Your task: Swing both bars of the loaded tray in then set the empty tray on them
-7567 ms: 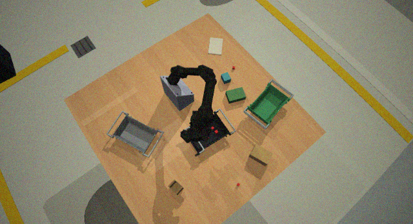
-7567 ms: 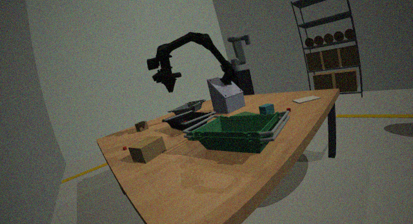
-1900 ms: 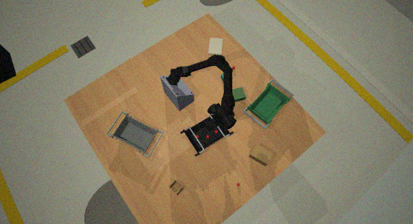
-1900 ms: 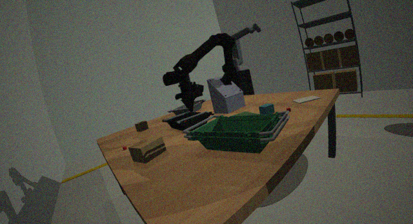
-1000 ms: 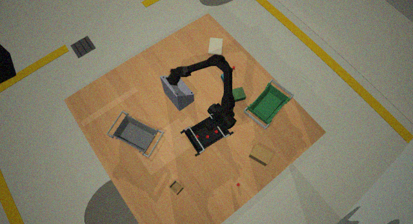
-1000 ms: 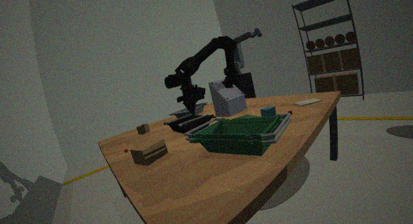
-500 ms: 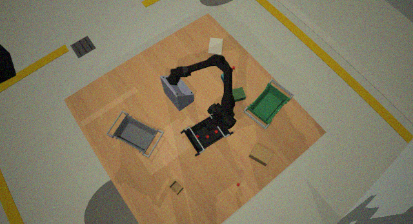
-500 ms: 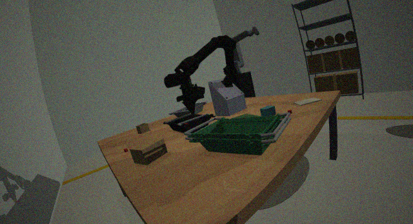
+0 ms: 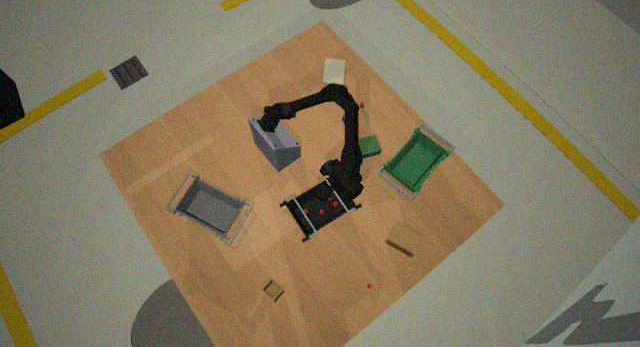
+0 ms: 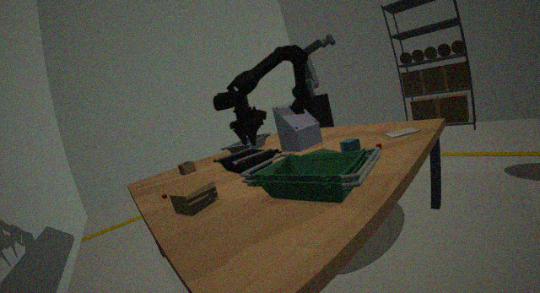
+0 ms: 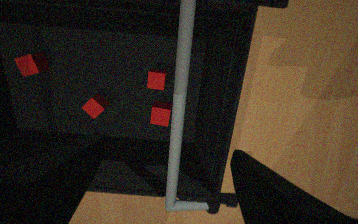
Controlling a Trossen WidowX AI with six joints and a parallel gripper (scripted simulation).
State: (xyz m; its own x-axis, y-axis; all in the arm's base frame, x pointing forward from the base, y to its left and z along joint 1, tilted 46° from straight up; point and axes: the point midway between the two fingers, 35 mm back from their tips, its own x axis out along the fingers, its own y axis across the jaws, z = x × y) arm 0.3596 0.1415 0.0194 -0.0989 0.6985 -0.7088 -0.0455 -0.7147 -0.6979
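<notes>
Right now the grey plastic tray is 470 mm to the right of my gripper tip, 230 mm behind it and 60 mm below it. Round my gripper tip: red block 370 mm ahead, 100 mm below, 80 mm to the right; then teal cube 280 mm behind, 260 mm to the left, 80 mm below; then green block 240 mm to the left, 130 mm behind, 80 mm below.
</notes>
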